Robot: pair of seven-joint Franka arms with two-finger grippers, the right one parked.
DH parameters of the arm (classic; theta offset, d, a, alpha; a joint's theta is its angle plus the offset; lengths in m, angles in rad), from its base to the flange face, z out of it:
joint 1: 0 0.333 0 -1.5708
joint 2: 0 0 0 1.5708
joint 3: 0 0.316 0.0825 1.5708
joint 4: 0 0 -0.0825 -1.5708
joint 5: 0 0.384 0 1.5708
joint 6: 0 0 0.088 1.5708
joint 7: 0 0.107 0 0
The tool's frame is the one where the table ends.
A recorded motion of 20 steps. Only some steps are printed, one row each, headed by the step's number.
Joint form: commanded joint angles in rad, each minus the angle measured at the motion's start. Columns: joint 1, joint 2, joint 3, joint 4, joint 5, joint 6, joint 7.
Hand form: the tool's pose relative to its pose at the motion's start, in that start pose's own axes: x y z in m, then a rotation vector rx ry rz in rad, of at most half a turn. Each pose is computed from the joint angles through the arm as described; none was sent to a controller.
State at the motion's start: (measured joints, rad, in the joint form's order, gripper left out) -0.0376 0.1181 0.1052 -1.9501 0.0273 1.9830 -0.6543
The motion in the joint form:
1: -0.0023 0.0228 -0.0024 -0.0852 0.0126 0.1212 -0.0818
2: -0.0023 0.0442 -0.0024 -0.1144 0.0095 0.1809 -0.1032
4: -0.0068 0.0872 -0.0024 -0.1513 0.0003 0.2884 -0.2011
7: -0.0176 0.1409 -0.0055 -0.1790 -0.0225 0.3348 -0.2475
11: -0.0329 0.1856 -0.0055 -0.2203 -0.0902 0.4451 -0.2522
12: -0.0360 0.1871 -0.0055 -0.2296 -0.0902 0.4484 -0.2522
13: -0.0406 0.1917 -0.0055 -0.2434 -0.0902 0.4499 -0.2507
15: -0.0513 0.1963 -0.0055 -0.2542 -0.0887 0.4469 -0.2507
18: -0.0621 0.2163 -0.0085 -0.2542 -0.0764 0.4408 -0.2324
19: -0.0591 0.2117 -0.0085 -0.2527 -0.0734 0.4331 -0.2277
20: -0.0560 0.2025 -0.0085 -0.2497 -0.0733 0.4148 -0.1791
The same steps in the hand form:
1: -0.0040 0.0017 0.0419 0.0005 0.0181 -0.0680
2: -0.0038 0.0033 0.0620 -0.0068 0.0241 -0.0892
4: -0.0034 0.0090 0.0930 -0.0304 0.0411 -0.1853
7: -0.0110 0.0152 0.1310 -0.0159 0.0071 -0.2308
11: -0.0187 0.0212 0.1633 -0.0620 -0.0042 -0.2693
12: -0.0219 0.0207 0.1676 -0.0562 -0.0089 -0.2664
13: -0.0272 0.0198 0.1756 -0.0432 -0.0197 -0.2607
15: -0.0342 0.0216 0.1825 -0.0283 -0.0306 -0.2490
18: -0.0406 0.0262 0.1939 -0.0026 -0.0408 -0.2075
19: -0.0396 0.0250 0.1915 -0.0009 -0.0413 -0.2034
20: -0.0388 0.0235 0.1868 0.0013 -0.0469 -0.1575

